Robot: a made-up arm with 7 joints. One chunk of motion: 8 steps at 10 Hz.
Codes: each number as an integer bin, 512 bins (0 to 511) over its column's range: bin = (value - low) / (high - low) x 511, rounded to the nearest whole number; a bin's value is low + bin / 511 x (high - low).
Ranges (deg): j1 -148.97..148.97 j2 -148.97..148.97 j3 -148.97..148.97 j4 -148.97..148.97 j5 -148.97..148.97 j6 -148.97..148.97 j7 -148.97..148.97
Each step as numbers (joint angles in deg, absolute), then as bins.
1 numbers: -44.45 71.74 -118.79 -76.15 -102.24 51.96 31.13
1 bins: 179 379 52 125 80 345 309
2 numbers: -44.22 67.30 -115.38 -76.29 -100.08 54.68 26.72
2 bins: 180 371 58 125 84 349 301
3 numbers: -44.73 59.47 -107.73 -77.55 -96.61 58.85 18.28
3 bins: 179 357 71 122 90 356 287
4 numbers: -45.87 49.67 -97.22 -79.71 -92.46 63.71 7.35
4 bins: 177 341 89 119 97 365 268
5 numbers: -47.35 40.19 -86.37 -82.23 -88.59 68.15 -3.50
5 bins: 174 324 107 114 104 372 249
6 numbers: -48.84 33.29 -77.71 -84.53 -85.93 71.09 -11.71
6 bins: 172 313 122 111 108 377 235
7 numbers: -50.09 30.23 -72.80 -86.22 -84.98 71.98 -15.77
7 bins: 170 307 131 108 110 379 228
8 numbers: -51.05 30.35 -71.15 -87.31 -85.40 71.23 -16.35
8 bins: 168 308 133 106 109 378 227
